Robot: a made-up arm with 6 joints.
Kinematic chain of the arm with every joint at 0, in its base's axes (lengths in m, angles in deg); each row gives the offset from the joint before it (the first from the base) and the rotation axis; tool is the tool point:
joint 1: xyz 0 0 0.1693 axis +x
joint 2: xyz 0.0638 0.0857 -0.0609 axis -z
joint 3: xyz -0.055 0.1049 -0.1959 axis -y
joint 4: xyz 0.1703 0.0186 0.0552 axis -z
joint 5: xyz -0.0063 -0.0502 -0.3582 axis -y
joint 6: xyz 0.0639 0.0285 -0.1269 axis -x
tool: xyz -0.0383 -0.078 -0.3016
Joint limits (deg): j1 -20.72..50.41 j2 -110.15..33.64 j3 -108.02..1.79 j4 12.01..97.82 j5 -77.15..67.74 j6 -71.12..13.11
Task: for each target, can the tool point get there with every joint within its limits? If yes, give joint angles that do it. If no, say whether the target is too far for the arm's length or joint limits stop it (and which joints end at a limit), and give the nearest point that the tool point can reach.
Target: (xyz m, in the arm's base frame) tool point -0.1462 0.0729 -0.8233
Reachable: yes | joints 3.72 -52.17 -41.84 57.91 16.78 -56.11
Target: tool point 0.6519 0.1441 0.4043
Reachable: no: joint limits stop it (at a limit: joint 1, joint 2, joint 3, joint 4, joint 5, joint 6) | nearest point 0.4322 -0.2717 0.1866 | short by 0.518 m
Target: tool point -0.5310 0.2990 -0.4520
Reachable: yes | joints -7.18 -18.04 -59.65 44.48 -57.55 -51.44
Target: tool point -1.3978 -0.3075 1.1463
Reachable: no: too far | nearest point -0.6191 0.1950 0.4050 | short by 1.187 m
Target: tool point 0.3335 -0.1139 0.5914
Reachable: no: joint limits stop it (at a limit: joint 1, joint 2, joint 3, joint 4, joint 6) | nearest point 0.1681 -0.2567 0.3827 | short by 0.302 m
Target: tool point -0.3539 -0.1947 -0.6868
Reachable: yes | joints -9.43 -8.17 -50.00 53.32 24.51 -5.51
